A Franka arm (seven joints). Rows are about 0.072 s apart.
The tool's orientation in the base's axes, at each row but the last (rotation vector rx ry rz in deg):
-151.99, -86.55, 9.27
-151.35, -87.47, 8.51
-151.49, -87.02, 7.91
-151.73, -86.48, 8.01
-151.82, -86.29, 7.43
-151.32, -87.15, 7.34
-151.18, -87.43, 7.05
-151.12, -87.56, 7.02
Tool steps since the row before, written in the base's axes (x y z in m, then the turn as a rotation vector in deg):
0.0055, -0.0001, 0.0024, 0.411, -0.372, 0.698
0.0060, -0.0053, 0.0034, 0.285, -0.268, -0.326
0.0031, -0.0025, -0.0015, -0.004, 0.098, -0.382
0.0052, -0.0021, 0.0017, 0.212, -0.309, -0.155
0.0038, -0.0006, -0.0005, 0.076, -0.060, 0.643
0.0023, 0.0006, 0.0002, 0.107, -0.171, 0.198
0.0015, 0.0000, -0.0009, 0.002, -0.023, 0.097
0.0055, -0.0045, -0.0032, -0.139, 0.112, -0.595
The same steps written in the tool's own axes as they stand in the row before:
0.0026, 0.0044, -0.0031, -0.147, 0.452, -0.754
-0.0018, 0.0074, -0.0043, -0.078, 0.418, 0.280
-0.0006, 0.0041, 0.0010, 0.096, -0.006, 0.383
0.0008, 0.0053, -0.0024, -0.153, 0.357, 0.117
0.0014, 0.0036, 0.0000, -0.031, 0.018, -0.649
0.0017, 0.0016, -0.0004, -0.100, 0.153, -0.215
0.0008, 0.0014, 0.0007, -0.021, 0.002, -0.097
-0.0011, 0.0073, 0.0024, 0.042, -0.105, 0.611

